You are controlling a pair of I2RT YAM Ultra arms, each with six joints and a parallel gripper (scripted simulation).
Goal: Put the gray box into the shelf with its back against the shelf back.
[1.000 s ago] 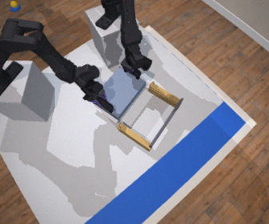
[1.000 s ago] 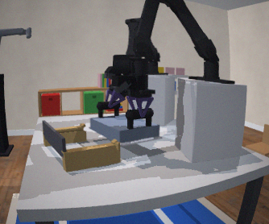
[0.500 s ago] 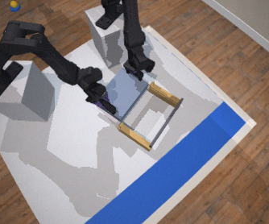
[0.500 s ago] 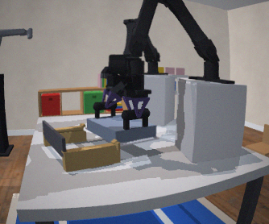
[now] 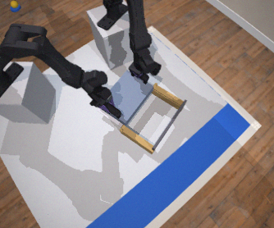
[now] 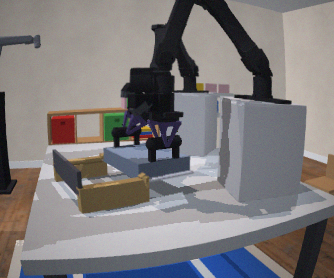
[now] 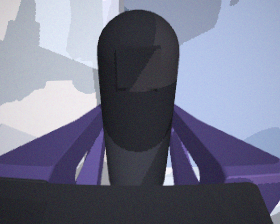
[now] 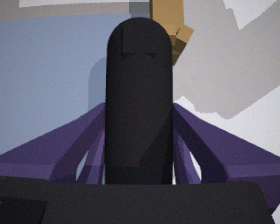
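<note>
Now: the gray box 30 mm ahead of my left hand, 120 mm to the right of it and 50 mm below it.
My right hand is 12 cm to the right of the gray box, 5 cm above it and 4 cm past it.
</note>
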